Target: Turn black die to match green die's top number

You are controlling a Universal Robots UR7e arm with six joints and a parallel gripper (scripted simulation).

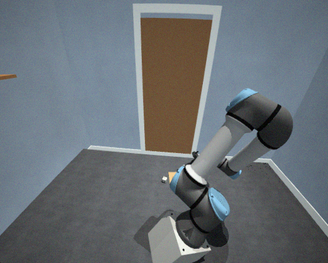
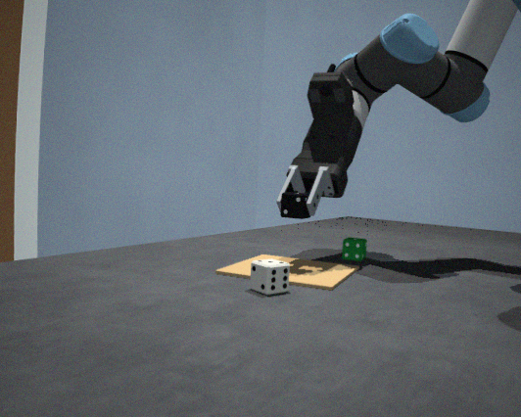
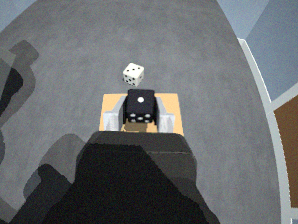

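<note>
My hand is 9 cm above the tan mat and 1 cm to the right of it. From my hand the other things lie so: white die (12 cm to the left, 8 cm below, 1 cm behind); then black die (1 cm to the left, 1 cm below); then green die (14 cm to the right, 8 cm below, 4 cm behind).
</note>
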